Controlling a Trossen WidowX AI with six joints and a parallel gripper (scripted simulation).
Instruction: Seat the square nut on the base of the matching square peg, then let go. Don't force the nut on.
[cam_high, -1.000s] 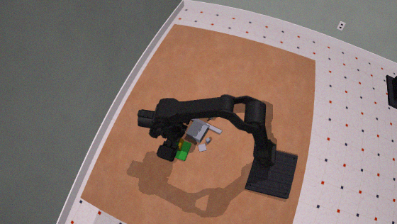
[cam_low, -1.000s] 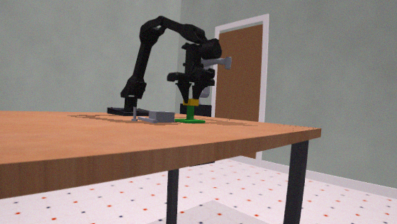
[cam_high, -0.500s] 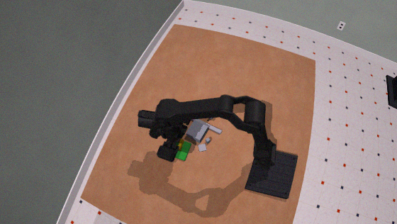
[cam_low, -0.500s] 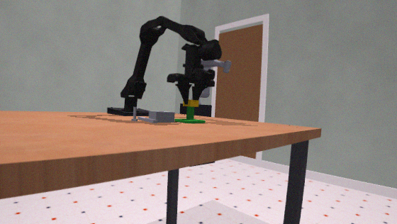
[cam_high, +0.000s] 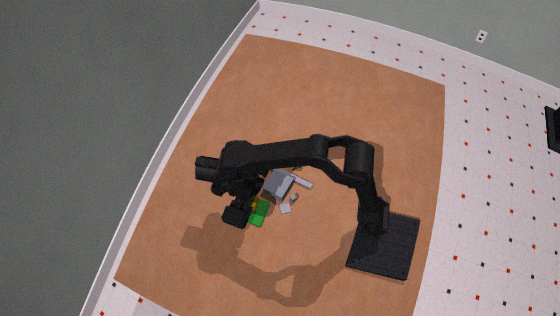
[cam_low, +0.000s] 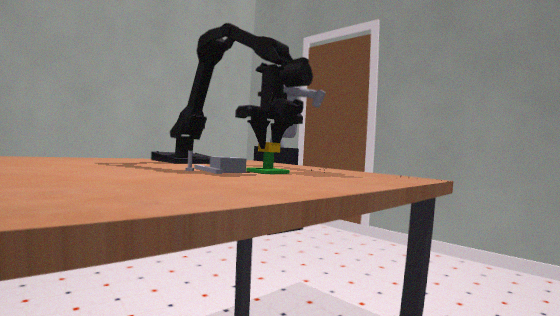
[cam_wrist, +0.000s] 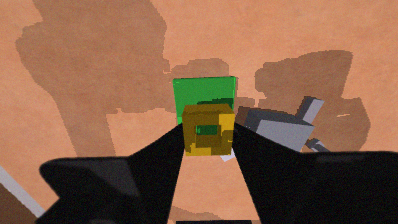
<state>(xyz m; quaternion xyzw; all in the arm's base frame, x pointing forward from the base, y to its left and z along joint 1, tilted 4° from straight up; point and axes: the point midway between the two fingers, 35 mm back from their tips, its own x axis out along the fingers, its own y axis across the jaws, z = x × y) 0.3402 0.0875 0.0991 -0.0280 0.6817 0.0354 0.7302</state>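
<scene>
Now: hand 8 cm past the grey square plate, 5 cm to the left of it and 9 cm above it. Round my hand: grey pin 6 cm behind, 19 cm to the right, 8 cm below; grey block 4 cm behind, 10 cm to the right, 8 cm below.
</scene>
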